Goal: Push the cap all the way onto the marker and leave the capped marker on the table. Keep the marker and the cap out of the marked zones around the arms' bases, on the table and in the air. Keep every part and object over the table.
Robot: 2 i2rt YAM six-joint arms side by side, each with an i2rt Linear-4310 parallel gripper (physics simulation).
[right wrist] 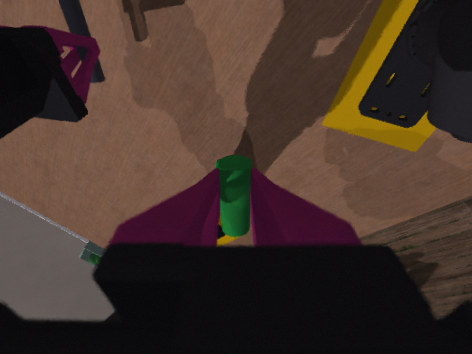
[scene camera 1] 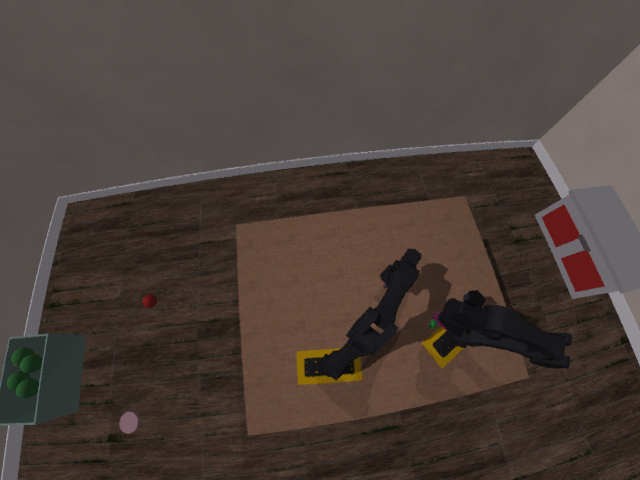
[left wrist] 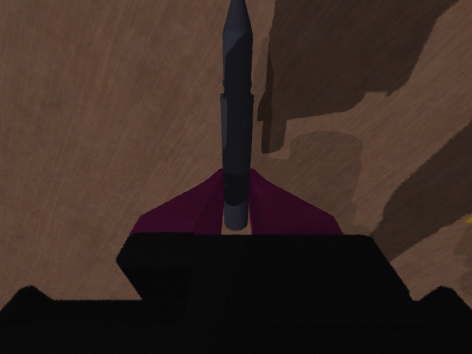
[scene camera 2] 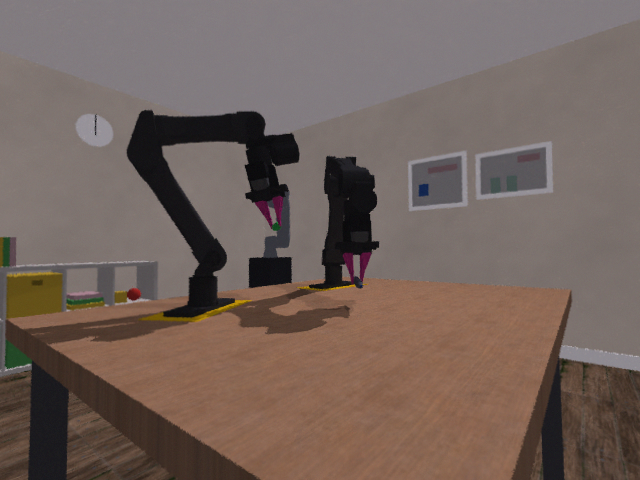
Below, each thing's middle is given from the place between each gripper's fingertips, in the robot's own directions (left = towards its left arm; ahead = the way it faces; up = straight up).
Now: left hand 190 mm past the green cap (right wrist: pixel 234 171), 70 mm to the left of it and 140 mm below it.
Right now the green cap is 1 cm to the left of my right hand and 1 cm behind it.
